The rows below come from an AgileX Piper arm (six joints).
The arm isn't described. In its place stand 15 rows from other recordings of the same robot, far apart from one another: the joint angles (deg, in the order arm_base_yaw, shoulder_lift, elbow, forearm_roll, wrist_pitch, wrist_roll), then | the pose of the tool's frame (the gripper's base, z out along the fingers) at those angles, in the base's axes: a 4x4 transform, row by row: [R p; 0 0 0 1], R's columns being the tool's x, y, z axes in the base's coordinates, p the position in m.
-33.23 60.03 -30.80 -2.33 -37.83 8.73 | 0.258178, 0.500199, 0.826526, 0.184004; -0.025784, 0.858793, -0.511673, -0.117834; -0.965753, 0.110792, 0.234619, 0.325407; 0, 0, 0, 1
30.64 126.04 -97.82 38.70 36.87 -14.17 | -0.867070, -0.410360, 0.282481, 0.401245; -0.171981, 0.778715, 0.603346, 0.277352; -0.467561, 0.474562, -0.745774, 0.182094; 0, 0, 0, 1
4.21 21.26 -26.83 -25.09 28.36 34.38 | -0.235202, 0.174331, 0.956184, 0.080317; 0.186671, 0.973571, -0.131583, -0.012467; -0.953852, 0.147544, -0.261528, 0.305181; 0, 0, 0, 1
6.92 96.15 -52.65 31.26 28.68 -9.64 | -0.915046, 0.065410, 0.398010, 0.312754; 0.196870, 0.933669, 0.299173, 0.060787; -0.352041, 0.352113, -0.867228, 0.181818; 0, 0, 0, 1
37.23 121.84 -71.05 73.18 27.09 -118.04 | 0.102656, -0.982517, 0.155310, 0.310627; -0.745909, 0.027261, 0.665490, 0.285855; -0.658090, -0.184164, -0.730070, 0.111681; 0, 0, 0, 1
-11.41 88.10 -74.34 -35.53 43.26 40.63 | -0.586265, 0.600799, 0.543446, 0.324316; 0.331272, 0.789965, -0.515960, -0.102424; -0.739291, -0.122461, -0.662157, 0.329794; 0, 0, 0, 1
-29.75 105.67 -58.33 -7.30 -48.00 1.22 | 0.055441, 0.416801, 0.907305, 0.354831; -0.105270, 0.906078, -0.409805, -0.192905; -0.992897, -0.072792, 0.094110, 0.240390; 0, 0, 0, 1
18.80 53.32 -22.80 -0.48 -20.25 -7.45 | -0.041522, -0.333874, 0.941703, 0.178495; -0.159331, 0.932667, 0.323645, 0.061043; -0.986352, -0.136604, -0.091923, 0.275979; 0, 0, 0, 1
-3.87 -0.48 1.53 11.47 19.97 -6.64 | -0.268377, 0.021603, 0.963072, 0.053644; 0.090643, 0.995879, 0.002921, 0.002565; -0.959040, 0.088080, -0.269229, 0.173939; 0, 0, 0, 1
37.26 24.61 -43.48 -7.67 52.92 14.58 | -0.468816, -0.453629, 0.757913, 0.052850; -0.141020, 0.885484, 0.442754, 0.028028; -0.871966, 0.100689, -0.479100, 0.353673; 0, 0, 0, 1
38.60 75.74 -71.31 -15.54 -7.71 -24.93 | 0.504449, -0.426072, 0.750995, 0.239013; -0.424990, 0.634595, 0.645502, 0.194987; -0.751608, -0.644788, 0.139045, 0.443327; 0, 0, 0, 1
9.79 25.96 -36.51 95.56 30.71 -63.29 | -0.073108, -0.693489, 0.716749, 0.063924; 0.465521, 0.611849, 0.639477, 0.057968; -0.882012, 0.380413, 0.278102, 0.395032; 0, 0, 0, 1
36.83 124.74 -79.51 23.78 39.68 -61.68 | -0.146690, -0.989085, 0.013873, 0.320058; -0.932371, 0.142936, 0.332046, 0.268967; -0.330405, 0.035773, -0.943161, 0.102052; 0, 0, 0, 1
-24.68 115.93 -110.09 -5.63 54.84 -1.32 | -0.783380, 0.396282, 0.478828, 0.415451; 0.272596, 0.911395, -0.308301, -0.198943; -0.558576, -0.110990, -0.821994, 0.303575; 0, 0, 0, 1
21.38 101.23 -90.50 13.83 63.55 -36.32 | -0.535579, -0.805447, 0.253793, 0.343949; -0.735174, 0.592579, 0.329194, 0.155569; -0.415541, -0.010272, -0.909517, 0.306532; 0, 0, 0, 1
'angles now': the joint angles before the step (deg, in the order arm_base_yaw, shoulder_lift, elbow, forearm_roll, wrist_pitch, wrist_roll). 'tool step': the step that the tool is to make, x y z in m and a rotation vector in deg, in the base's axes. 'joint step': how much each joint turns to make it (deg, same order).
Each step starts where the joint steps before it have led.
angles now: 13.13, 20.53, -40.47, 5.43, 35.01, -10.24
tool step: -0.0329, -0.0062, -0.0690, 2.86, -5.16, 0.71
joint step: 0.00, -18.35, 16.28, 2.30, -3.59, -0.64
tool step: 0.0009, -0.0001, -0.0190, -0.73, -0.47, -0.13
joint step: 0.00, -2.95, 4.25, -0.03, -1.54, -0.89
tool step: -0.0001, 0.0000, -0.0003, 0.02, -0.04, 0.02
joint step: 0.01, -0.09, 0.07, 0.03, -0.02, -0.02
